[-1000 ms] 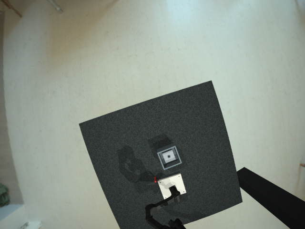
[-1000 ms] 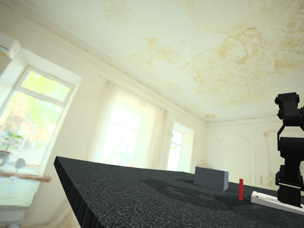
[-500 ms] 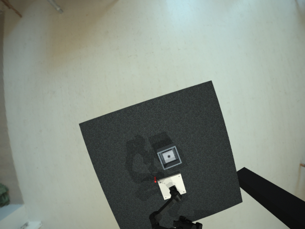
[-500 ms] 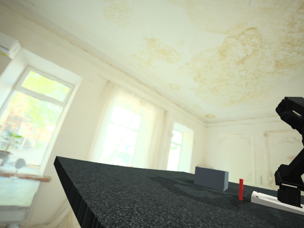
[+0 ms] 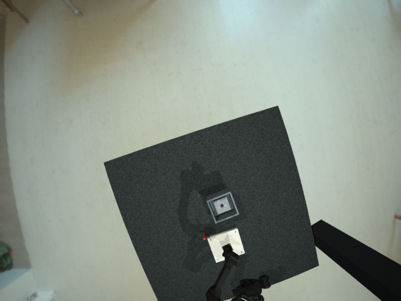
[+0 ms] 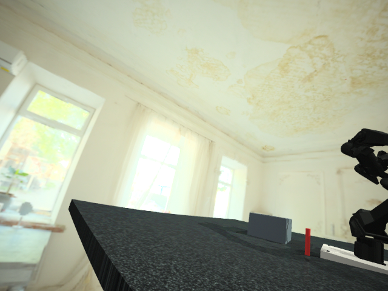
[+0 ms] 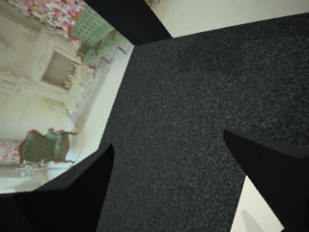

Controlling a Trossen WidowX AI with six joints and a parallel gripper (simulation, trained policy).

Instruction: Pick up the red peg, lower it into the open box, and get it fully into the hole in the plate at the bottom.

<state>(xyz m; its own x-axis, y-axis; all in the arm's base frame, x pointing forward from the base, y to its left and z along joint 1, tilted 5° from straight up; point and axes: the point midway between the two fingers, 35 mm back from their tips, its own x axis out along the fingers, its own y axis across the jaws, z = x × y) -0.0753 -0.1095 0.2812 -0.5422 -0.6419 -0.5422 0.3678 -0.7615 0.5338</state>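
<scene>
My gripper tip is 29 cm short of the red peg, 23 cm to the right of it and 22 cm above it. Round my gripper tip: pale plate: 44 cm ahead, 22 cm below, 3 cm to the left; then grey box: 44 cm ahead, 24 cm below, 3 cm to the left.
</scene>
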